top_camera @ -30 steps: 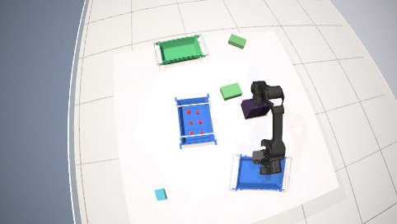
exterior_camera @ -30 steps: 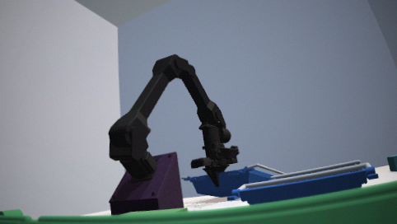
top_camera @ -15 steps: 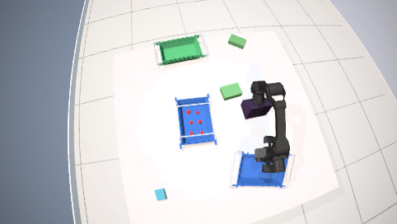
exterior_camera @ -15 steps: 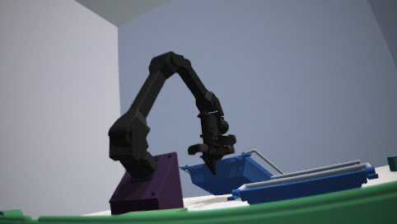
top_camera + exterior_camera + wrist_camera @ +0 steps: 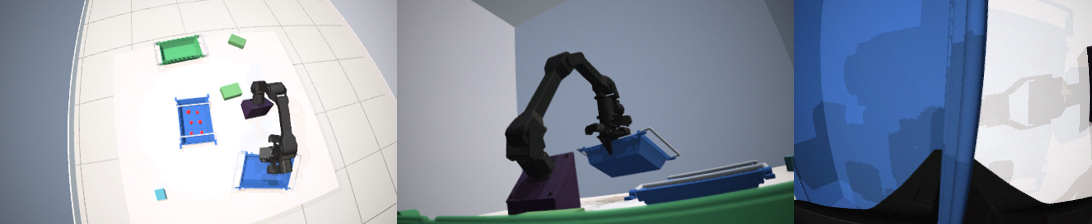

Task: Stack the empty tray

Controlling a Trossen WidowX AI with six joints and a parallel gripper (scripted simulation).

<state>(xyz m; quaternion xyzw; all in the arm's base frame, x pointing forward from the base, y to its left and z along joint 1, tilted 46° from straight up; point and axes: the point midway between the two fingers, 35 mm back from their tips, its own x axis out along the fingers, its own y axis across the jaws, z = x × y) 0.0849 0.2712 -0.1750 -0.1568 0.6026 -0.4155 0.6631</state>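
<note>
The blue tray is 80 mm to the left of my gripper tip, 30 mm ahead of it and 10 mm below it. The rest, counted from my gripper tip: cyan block 580 mm ahead, 140 mm below, 20 mm to the left.
</note>
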